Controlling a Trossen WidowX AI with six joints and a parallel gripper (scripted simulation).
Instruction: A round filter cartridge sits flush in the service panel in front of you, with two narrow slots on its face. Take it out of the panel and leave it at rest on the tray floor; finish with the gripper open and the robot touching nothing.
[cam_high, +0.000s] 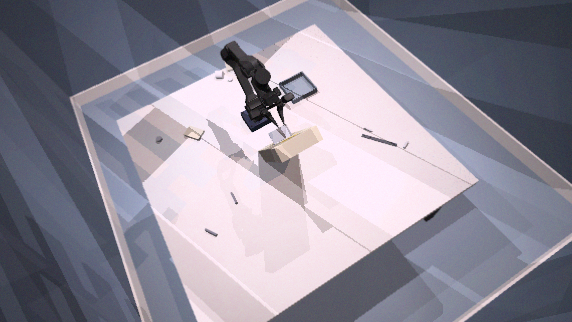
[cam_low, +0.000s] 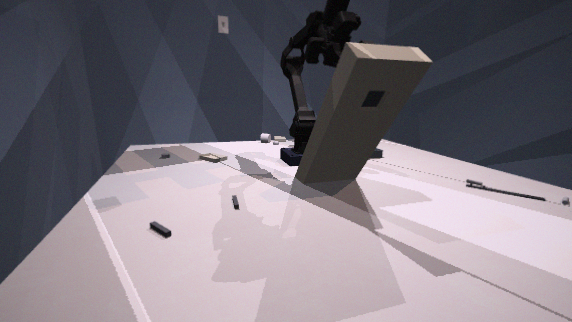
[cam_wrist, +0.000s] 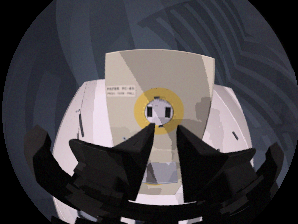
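The round filter cartridge is 60 mm ahead of my gripper tip, 50 mm below it and 10 mm to the left of it. From my gripper tip the other things lie so: square tray 380 mm behind, 310 mm below, 290 mm to the left.
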